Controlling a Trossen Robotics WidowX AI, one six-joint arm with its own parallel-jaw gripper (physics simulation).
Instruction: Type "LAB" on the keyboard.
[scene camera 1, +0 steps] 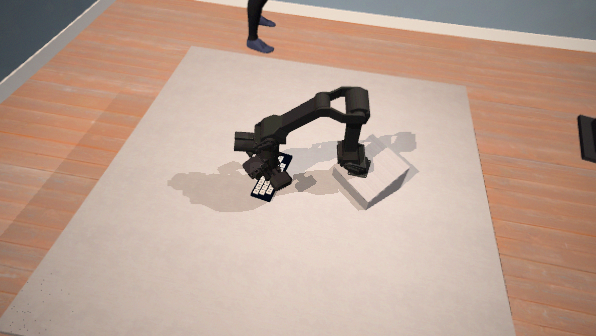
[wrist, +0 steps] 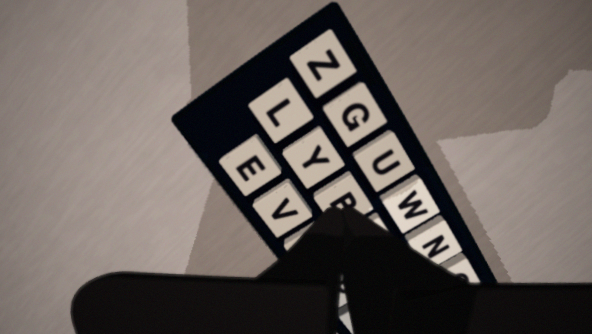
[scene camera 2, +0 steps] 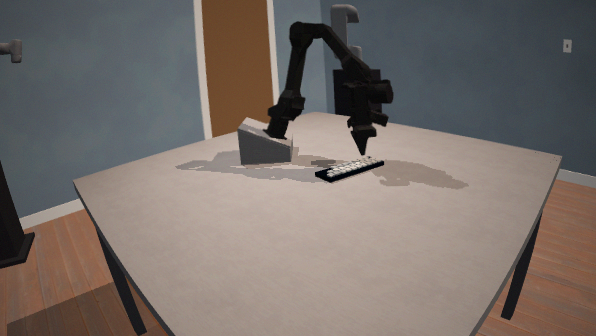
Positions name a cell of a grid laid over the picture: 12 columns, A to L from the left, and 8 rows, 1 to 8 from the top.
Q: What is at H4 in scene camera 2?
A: A dark keyboard.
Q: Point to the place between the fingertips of the gripper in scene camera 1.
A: At F5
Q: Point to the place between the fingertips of the gripper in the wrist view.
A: At G6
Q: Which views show the gripper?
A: Scene camera 1, the wrist view and scene camera 2: all of them.
